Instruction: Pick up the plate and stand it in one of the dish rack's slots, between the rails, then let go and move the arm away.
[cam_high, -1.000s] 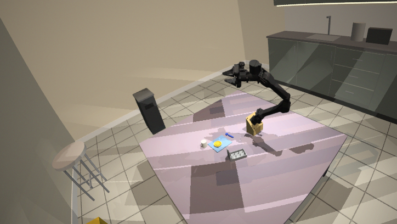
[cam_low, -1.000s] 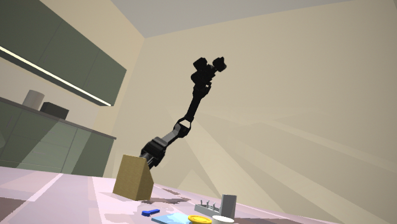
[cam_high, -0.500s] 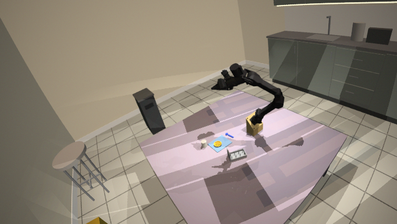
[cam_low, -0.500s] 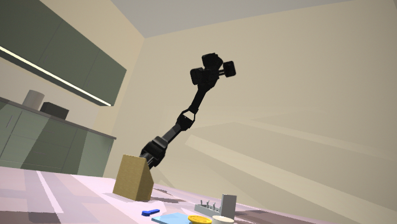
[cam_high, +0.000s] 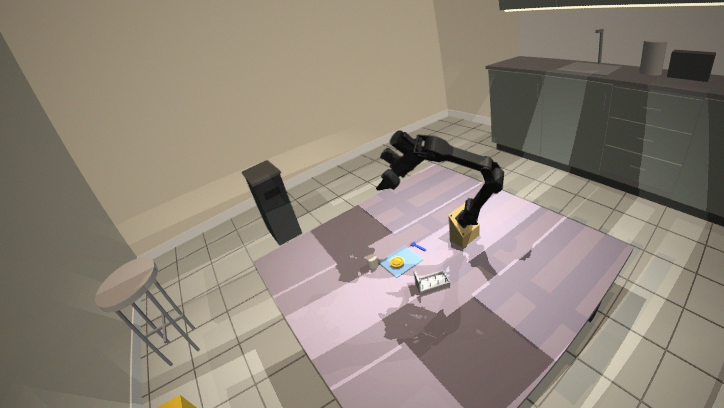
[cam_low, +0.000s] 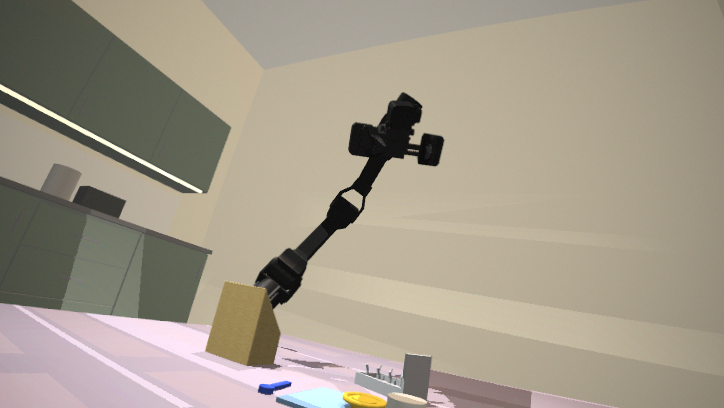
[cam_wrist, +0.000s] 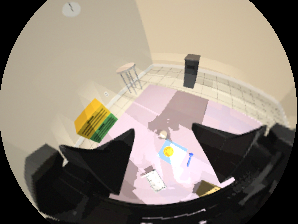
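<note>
Right now my gripper tip is 1 cm past the yellow plate and 40 cm above it. The rest, counted from my gripper tip: grey dish rack: 1 cm behind, 19 cm to the left, 39 cm below; blue utensil: 15 cm behind, 1 cm to the right, 41 cm below; small grey cup: 6 cm ahead, 9 cm to the right, 39 cm below.
</note>
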